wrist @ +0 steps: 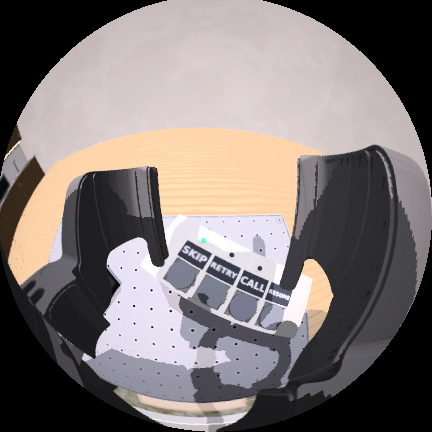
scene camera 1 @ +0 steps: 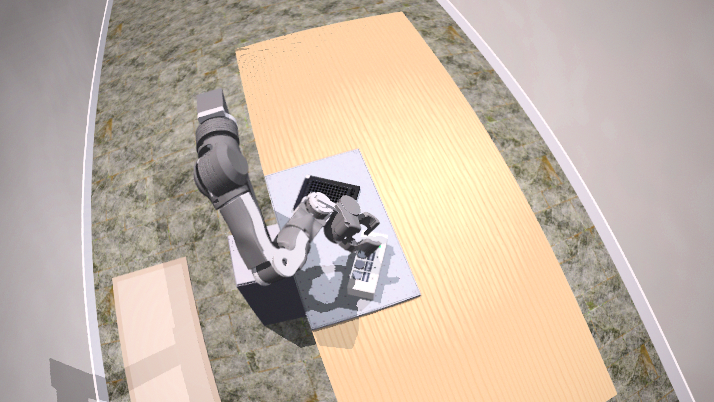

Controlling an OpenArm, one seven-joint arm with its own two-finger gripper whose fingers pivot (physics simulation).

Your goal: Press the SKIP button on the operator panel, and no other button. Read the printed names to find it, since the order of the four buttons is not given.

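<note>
The operator panel (scene camera 1: 365, 286) (wrist: 297, 300) is a white box with four round grey buttons. In the wrist view the labels read, left to right, SKIP, RETRY, CALL and RESUME. The SKIP button (wrist: 180, 274) is leftmost, and a small green light (wrist: 203, 240) glows above its label. The RETRY button (wrist: 211, 292), CALL button (wrist: 243, 307) and RESUME button (wrist: 272, 317) follow. My gripper (scene camera 1: 378, 235) (wrist: 219, 219) is partly open and empty, above the panel. In the wrist view its left fingertip is up and left of the SKIP button, apart from it; the right fingertip overlaps the RESUME label's edge.
The panel stands on a grey perforated plate (scene camera 1: 345, 167) (wrist: 145, 320) on the wooden table (scene camera 1: 450, 175) (wrist: 215, 165). A black grid tray (scene camera 1: 332, 187) lies on the plate behind the arm's wrist. A pale bench (scene camera 1: 150, 310) stands at the lower left.
</note>
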